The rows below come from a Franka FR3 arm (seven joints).
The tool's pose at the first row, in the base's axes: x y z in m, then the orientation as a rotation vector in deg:
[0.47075, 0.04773, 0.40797, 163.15, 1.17, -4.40]
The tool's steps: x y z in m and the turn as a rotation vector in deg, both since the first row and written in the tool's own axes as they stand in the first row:
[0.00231, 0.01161, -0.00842, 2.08, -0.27, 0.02]
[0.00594, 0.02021, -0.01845, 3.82, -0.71, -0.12]
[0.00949, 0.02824, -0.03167, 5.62, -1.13, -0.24]
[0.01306, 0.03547, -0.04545, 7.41, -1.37, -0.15]
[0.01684, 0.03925, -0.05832, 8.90, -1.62, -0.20]
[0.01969, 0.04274, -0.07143, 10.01, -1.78, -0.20]
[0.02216, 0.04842, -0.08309, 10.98, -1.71, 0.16]
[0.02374, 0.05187, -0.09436, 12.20, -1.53, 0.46]
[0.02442, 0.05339, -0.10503, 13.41, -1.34, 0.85]
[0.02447, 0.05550, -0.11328, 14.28, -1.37, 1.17]
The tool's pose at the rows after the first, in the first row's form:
[0.47374, 0.03906, 0.41924, 165.22, 1.01, -4.85]
[0.47806, 0.03375, 0.43111, 166.93, 1.06, -5.58]
[0.48245, 0.02991, 0.44587, 168.71, 1.09, -6.28]
[0.48687, 0.02699, 0.46093, 170.48, 0.84, -6.69]
[0.49138, 0.02712, 0.47412, 171.96, 0.80, -7.13]
[0.49496, 0.02759, 0.48750, 173.05, 0.73, -7.42]
[0.49814, 0.02554, 0.50015, 174.02, 0.17, -7.28]
[0.50037, 0.02550, 0.51183, 175.25, -0.30, -7.00]
[0.50162, 0.02713, 0.52243, 176.46, -0.90, -6.67]
[0.50213, 0.02750, 0.53092, 177.32, -1.44, -6.68]

